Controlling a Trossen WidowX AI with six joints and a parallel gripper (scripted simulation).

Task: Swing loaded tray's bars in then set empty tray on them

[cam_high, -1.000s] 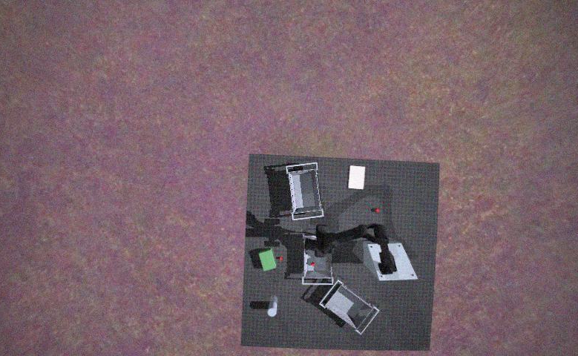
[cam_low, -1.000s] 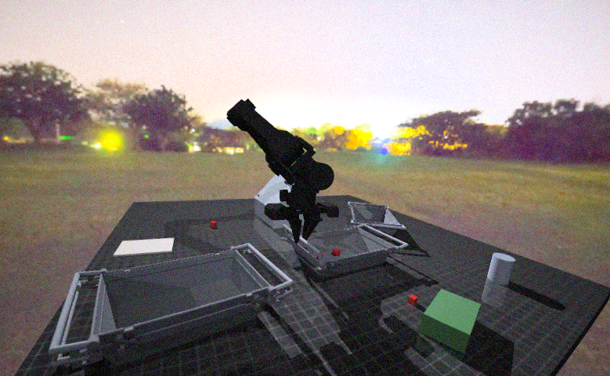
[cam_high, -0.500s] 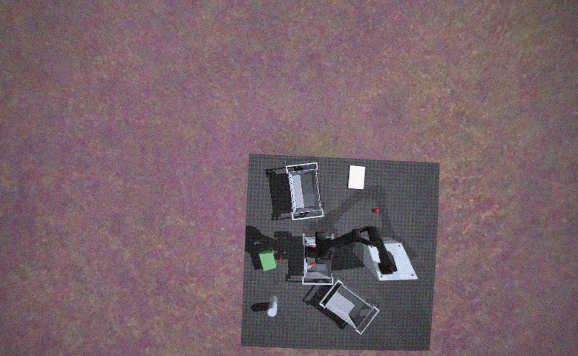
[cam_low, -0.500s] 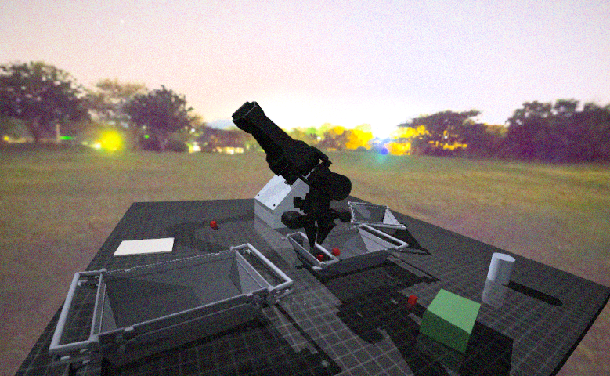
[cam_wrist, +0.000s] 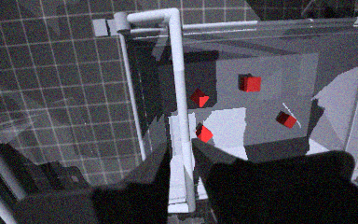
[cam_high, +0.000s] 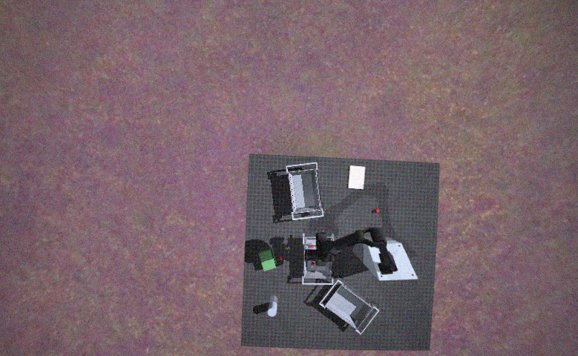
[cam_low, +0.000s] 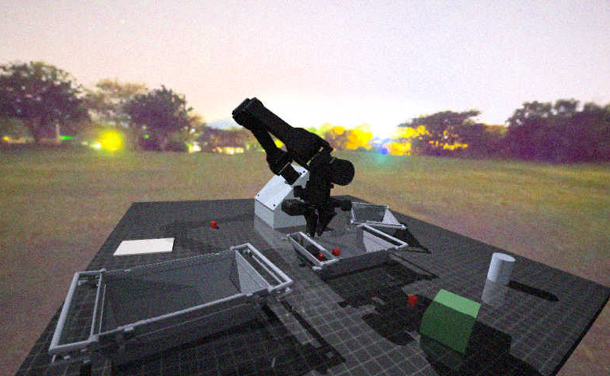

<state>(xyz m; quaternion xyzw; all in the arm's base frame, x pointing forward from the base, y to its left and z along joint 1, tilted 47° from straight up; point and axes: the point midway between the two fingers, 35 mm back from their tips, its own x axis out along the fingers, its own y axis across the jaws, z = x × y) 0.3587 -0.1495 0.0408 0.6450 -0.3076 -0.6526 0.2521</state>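
Now: the grey tray 180 mm behind my gripper tip, 430 mm to the left of it and 40 mm below it. The rest, counted from my gripper tip: grey cylinder: 320 mm ahead, 420 mm to the left, 50 mm below; white slab: 290 mm behind, 400 mm to the right, 90 mm below; green block: 330 mm ahead, 100 mm to the left, 70 mm below.
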